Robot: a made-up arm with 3 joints. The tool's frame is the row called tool.
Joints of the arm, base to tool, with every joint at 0 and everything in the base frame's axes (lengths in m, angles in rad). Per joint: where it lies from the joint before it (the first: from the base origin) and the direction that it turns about. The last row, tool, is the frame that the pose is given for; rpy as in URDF.
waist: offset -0.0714 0.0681 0.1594 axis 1 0 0
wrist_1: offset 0.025 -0.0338 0.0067 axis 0 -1 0
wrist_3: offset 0.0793 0.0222 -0.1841 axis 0 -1 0
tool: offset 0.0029 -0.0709 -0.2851 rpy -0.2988 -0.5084 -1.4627
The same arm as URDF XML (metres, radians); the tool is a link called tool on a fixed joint. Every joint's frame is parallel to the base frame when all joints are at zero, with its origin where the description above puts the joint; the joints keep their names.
<robot name="arm">
<joint name="waist" type="continuous"><parent link="base"/><child link="link1"/><origin xyz="-0.0714 0.0681 0.1594" rpy="0 0 0"/><axis xyz="1 0 0"/></joint>
<joint name="wrist_1" type="continuous"><parent link="link1"/><child link="link2"/><origin xyz="0.025 -0.0338 0.0067" rpy="0 0 0"/><axis xyz="0 -1 0"/></joint>
<joint name="wrist_3" type="continuous"><parent link="link2"/><child link="link3"/><origin xyz="0.0793 0.0222 -0.1841" rpy="0 0 0"/><axis xyz="0 -1 0"/></joint>
<joint name="tool_joint" type="fixed"><parent link="link3"/><child link="tool"/><origin xyz="0.0029 -0.0709 -0.2851" rpy="-0.2988 -0.5084 -1.4627"/></joint>
<link name="base"/>
<link name="link1"/>
<link name="link2"/>
<link name="link3"/>
<link name="tool"/>
</robot>

